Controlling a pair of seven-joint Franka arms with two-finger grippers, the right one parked.
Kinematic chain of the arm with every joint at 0, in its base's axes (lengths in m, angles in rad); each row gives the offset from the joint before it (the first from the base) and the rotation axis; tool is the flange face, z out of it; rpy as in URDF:
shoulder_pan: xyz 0 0 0.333 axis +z
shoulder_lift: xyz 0 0 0 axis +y
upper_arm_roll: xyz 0 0 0.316 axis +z
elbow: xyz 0.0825 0 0 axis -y
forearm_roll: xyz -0.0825 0 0.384 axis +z
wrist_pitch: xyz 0 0 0 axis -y
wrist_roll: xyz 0.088 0 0 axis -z
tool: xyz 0 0 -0.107 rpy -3.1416 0 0
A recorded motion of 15 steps. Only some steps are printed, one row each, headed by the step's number.
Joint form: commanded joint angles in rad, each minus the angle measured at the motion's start. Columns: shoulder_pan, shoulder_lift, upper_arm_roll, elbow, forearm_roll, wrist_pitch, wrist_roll.
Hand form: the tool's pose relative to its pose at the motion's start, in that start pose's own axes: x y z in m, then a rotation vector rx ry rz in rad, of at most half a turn. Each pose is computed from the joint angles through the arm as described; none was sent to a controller.
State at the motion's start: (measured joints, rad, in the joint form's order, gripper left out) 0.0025 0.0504 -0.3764 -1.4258 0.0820 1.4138 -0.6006
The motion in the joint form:
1: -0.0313 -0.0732 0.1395 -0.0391 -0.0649 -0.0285 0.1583
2: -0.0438 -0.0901 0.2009 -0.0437 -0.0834 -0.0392 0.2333
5: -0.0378 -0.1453 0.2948 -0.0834 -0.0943 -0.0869 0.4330
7: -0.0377 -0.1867 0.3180 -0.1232 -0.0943 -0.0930 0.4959
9: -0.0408 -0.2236 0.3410 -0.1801 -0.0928 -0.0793 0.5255
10: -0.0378 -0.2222 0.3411 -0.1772 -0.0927 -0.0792 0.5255
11: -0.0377 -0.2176 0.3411 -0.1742 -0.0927 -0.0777 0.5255
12: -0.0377 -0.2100 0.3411 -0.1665 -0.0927 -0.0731 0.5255
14: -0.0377 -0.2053 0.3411 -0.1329 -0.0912 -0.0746 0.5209
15: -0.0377 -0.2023 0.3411 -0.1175 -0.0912 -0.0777 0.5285
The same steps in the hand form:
1: 0.0002 -0.0514 -0.0128 -0.0389 -0.0259 0.0589
2: 0.0047 -0.0752 -0.0167 -0.0572 -0.0326 0.0882
5: 0.0026 -0.1300 -0.0187 -0.0653 -0.0653 0.1913
7: -0.0068 -0.1456 -0.0194 -0.0674 -0.0687 0.2309
9: -0.0129 -0.1580 -0.0117 -0.0688 -0.0748 0.2405
10: -0.0120 -0.1593 -0.0122 -0.0693 -0.0734 0.2373
11: -0.0104 -0.1588 -0.0115 -0.0694 -0.0735 0.2373
12: -0.0075 -0.1580 -0.0118 -0.0706 -0.0689 0.2371
14: -0.0070 -0.1591 -0.0244 -0.0744 -0.0419 0.2315
15: -0.0069 -0.1594 -0.0296 -0.0764 -0.0325 0.2388

